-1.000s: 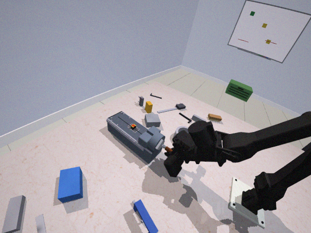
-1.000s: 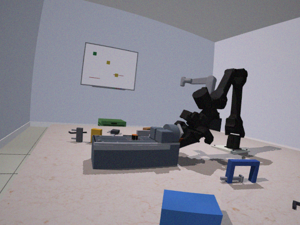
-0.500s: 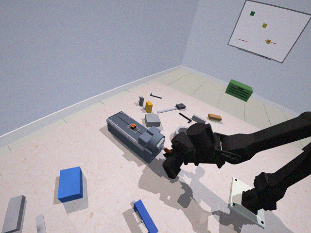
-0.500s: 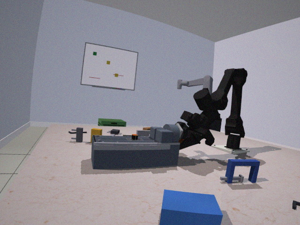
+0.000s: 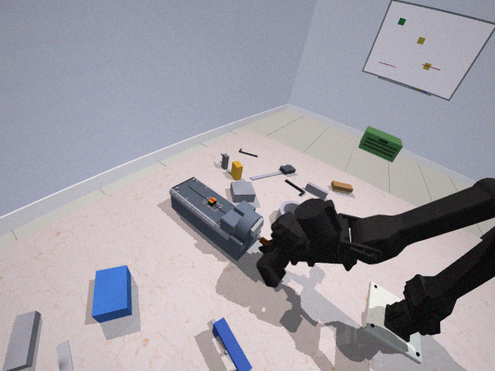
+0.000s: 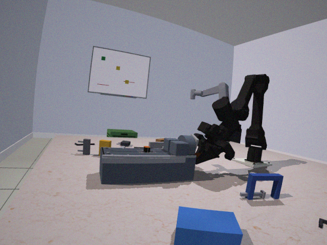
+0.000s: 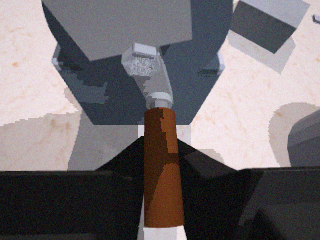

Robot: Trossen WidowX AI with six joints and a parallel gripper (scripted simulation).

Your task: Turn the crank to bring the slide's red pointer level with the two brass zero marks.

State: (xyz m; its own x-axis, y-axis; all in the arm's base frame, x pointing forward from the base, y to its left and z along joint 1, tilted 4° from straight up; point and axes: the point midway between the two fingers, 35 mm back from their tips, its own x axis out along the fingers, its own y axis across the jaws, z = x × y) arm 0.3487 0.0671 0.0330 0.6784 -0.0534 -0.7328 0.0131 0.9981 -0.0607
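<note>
My gripper tip is 20 mm past the brown crank handle and 30 mm below it. The rest, counted from my gripper tip: blue bracket: 70 mm behind, 210 mm to the left; then red pointer: 170 mm ahead, 10 mm to the left, 50 mm above; then grey block: 180 mm ahead, 150 mm to the right, 20 mm below.
</note>
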